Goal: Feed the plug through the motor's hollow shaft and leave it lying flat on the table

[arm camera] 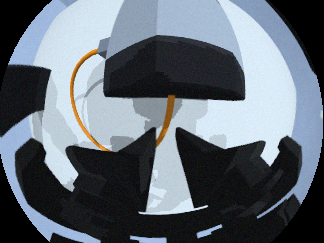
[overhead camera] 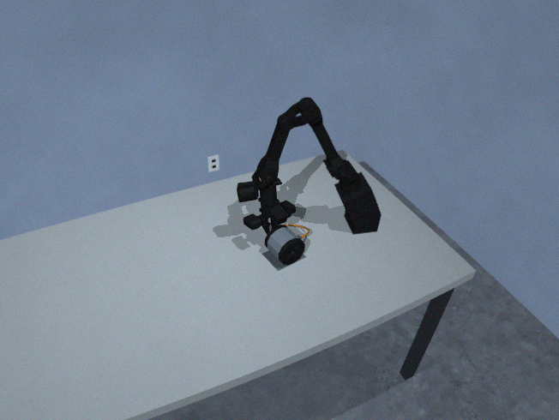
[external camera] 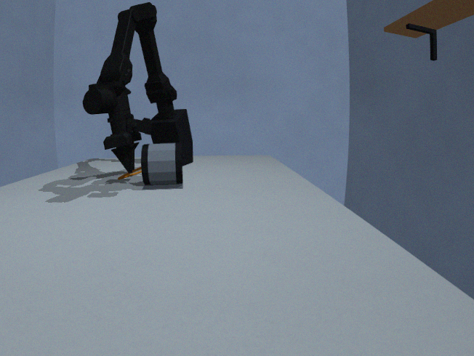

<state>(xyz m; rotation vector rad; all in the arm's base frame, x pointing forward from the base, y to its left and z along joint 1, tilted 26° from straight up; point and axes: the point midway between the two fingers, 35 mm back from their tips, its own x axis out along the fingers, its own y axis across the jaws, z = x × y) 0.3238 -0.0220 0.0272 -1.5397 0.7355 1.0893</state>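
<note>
My hand is 20 mm past the plug, 120 mm to the right of it and 20 mm above it.
</note>
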